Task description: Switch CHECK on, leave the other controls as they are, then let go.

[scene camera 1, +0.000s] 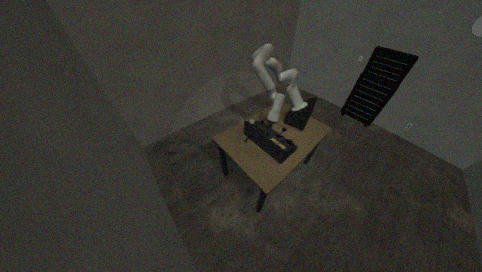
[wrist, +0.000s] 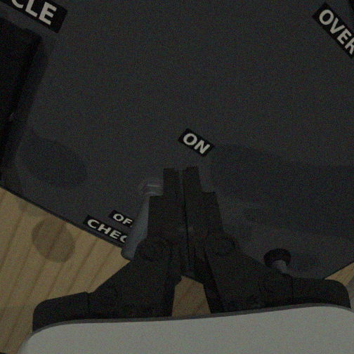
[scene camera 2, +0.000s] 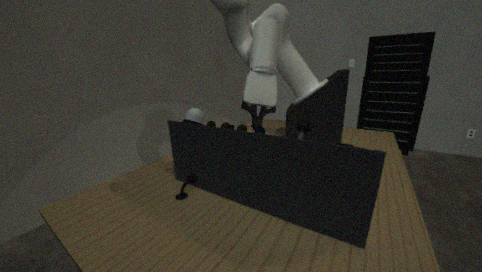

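The CHECK switch is a grey toggle lever (wrist: 137, 227) on the dark console (scene camera 1: 264, 144) (scene camera 2: 275, 180) (wrist: 115, 105). In the wrist view it leans from its round base down past the OFF label (wrist: 120, 217) and the partly covered CHECK label (wrist: 106, 229), away from the ON label (wrist: 196, 143). My gripper (scene camera 2: 258, 130) (wrist: 181, 190) is shut and empty. Its fingertips are right of the lever's base, below ON, and the left finger hides part of the lever's right side. I cannot tell whether they touch.
A black knob (wrist: 277, 258) is at the lower right of the wrist view. A white dome (scene camera 2: 194, 115) and several small knobs line the console's far side. The console stands on a wooden table (scene camera 1: 260, 177) (scene camera 2: 215, 240). A thin black lever (scene camera 2: 185, 188) sticks out from its near side.
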